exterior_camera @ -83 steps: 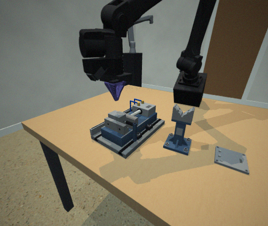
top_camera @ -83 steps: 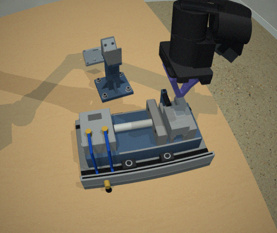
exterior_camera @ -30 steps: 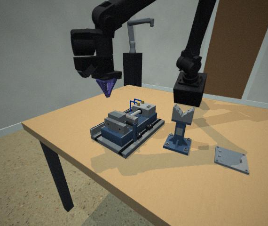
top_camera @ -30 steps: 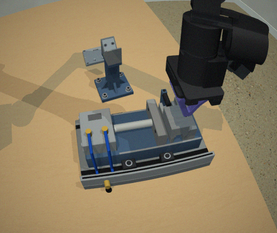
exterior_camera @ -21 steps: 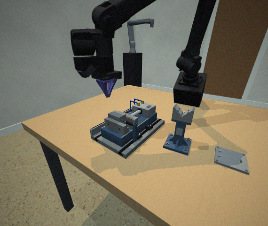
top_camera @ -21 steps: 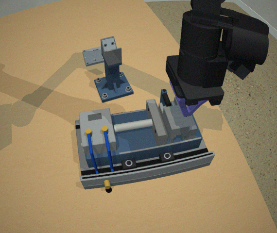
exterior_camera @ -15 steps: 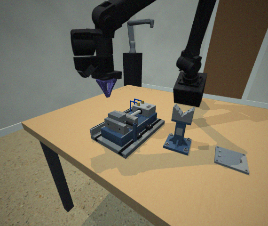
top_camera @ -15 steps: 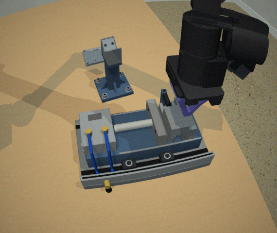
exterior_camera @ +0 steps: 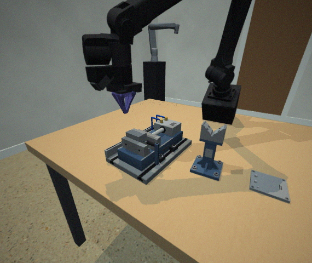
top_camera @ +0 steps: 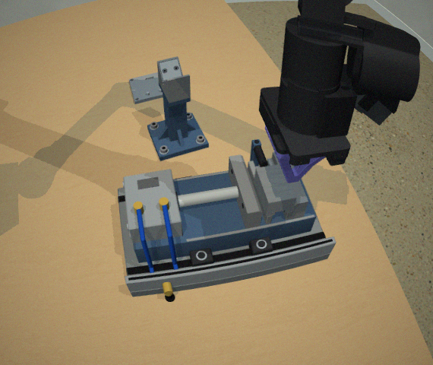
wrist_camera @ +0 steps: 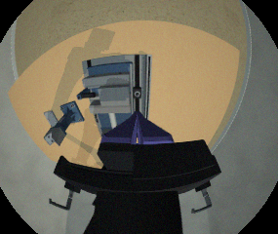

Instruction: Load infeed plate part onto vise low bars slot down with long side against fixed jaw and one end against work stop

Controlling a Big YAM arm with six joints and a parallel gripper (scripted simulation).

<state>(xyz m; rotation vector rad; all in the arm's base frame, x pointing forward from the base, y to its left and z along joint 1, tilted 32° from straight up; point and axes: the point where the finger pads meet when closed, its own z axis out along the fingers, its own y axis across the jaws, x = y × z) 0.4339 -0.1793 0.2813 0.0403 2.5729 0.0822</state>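
Now: the grey part 9 cm below my hand and 4 cm to the left of it. Round my hand: fixed jaw: 10 cm below, 6 cm to the left, 3 cm ahead; black work stop: 11 cm to the left, 9 cm below; moving jaw: 10 cm below, 6 cm to the left, 3 cm behind.
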